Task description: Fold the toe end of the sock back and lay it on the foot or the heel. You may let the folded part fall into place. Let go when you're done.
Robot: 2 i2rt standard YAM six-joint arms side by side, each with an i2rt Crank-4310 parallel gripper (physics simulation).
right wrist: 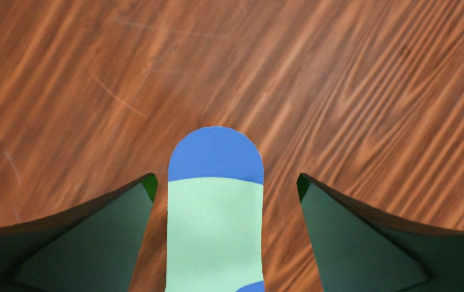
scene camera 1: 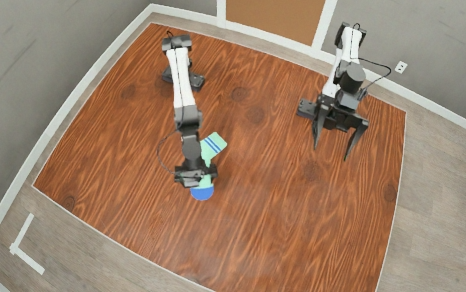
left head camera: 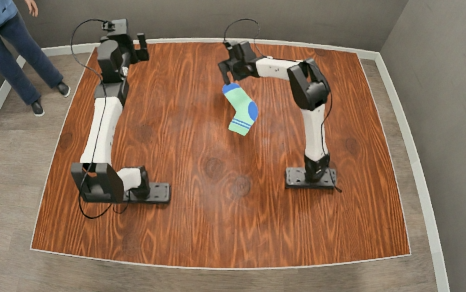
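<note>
A light green sock (left head camera: 240, 102) (scene camera 1: 215, 142) (right wrist: 215, 230) lies flat and unfolded on the table. Its blue toe (left head camera: 231, 89) (scene camera 1: 202, 193) (right wrist: 216, 155) points toward the top in the head view. The blue heel (left head camera: 253, 111) is at the bend, and the striped cuff is at the other end. My right gripper (left head camera: 233, 80) (scene camera 1: 197, 183) (right wrist: 227, 176) is open above the toe end, with one finger on either side of the sock and clear of it in the wrist view. My left gripper (left head camera: 142, 48) (scene camera 1: 330, 154) is open and empty, well away from the sock.
The wooden table (left head camera: 200, 225) (scene camera 1: 280, 240) carries both arm bases. The right arm's base (left head camera: 295, 178) (scene camera 1: 197, 81) and the left arm's base (left head camera: 160, 193) (scene camera 1: 305, 108) stand apart on it. A person stands beyond the table's edge at the upper left of the head view.
</note>
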